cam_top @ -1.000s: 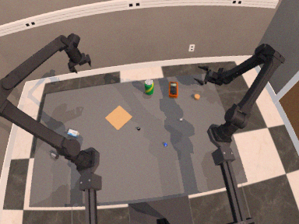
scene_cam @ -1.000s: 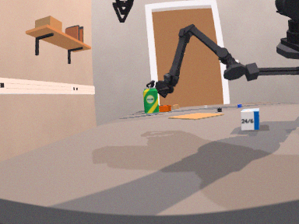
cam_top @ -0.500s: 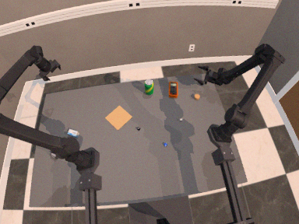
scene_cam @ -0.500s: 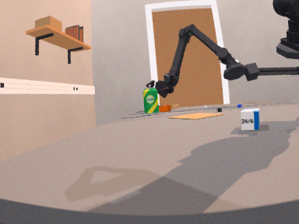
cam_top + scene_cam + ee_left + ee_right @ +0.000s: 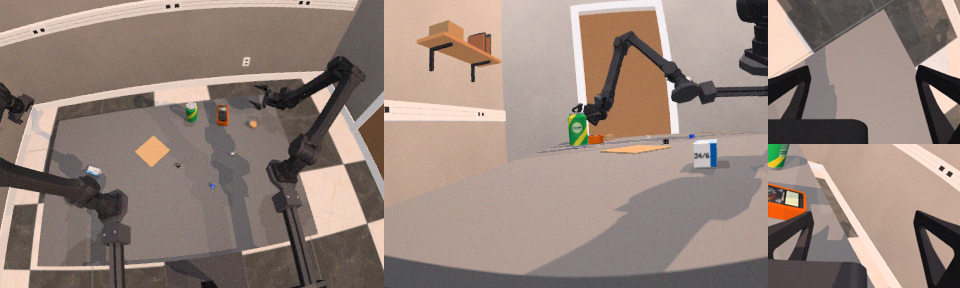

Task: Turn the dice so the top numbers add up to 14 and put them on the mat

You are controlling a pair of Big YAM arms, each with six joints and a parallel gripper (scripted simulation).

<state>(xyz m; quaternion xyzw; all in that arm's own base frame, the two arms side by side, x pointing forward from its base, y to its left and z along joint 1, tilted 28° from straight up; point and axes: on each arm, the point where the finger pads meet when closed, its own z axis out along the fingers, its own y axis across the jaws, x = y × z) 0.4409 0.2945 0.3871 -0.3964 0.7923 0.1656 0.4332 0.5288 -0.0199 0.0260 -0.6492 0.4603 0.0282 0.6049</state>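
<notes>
Now: right hand 44 cm past the blue die, 34 cm to the right of it and 13 cm above it. Also, from my right hand: mat: 61 cm to the left, 18 cm behind, 13 cm below; then black die: 49 cm to the left, 29 cm behind, 13 cm below.
</notes>
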